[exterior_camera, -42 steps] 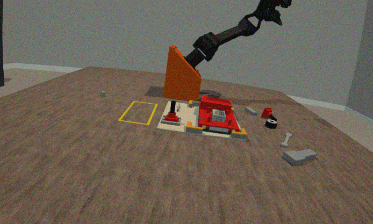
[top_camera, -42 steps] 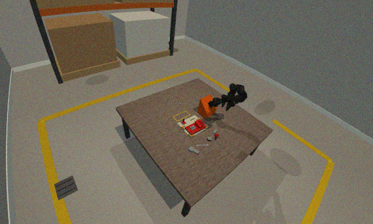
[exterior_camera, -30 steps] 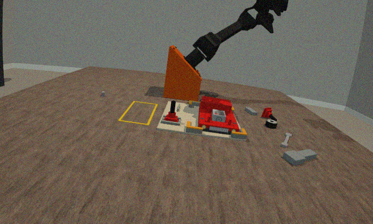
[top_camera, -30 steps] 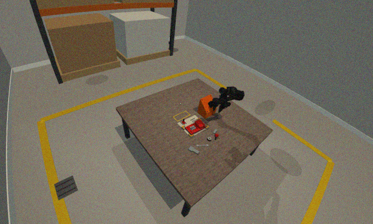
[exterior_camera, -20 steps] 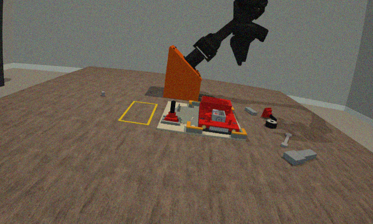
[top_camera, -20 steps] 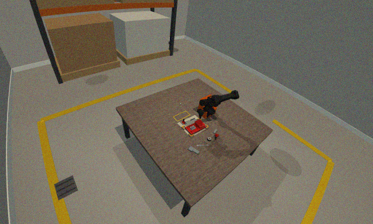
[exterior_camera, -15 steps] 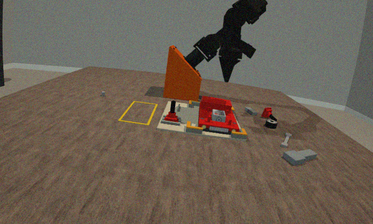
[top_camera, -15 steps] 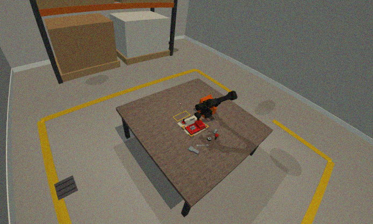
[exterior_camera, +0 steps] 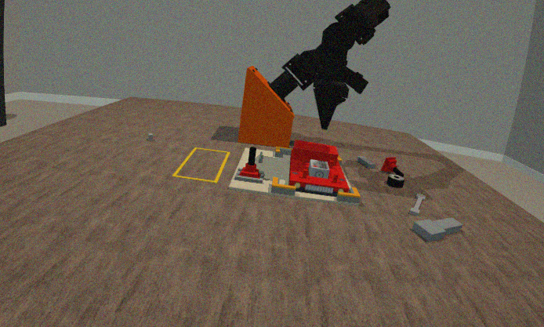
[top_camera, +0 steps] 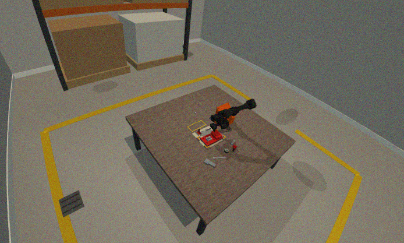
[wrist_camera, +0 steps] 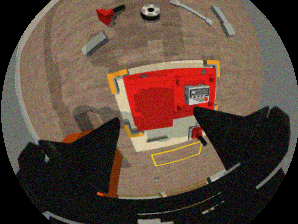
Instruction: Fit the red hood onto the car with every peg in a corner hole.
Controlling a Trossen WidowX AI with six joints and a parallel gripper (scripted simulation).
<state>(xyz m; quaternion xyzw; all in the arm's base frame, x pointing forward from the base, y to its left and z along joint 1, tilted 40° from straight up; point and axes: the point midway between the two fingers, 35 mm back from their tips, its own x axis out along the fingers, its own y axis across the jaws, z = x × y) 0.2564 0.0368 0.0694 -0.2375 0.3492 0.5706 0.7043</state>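
Now: the red hood 1 cm to the right of my gripper tip and 6 cm below it. Round my gripper tip: bolt: 17 cm ahead, 18 cm to the left, 10 cm below.
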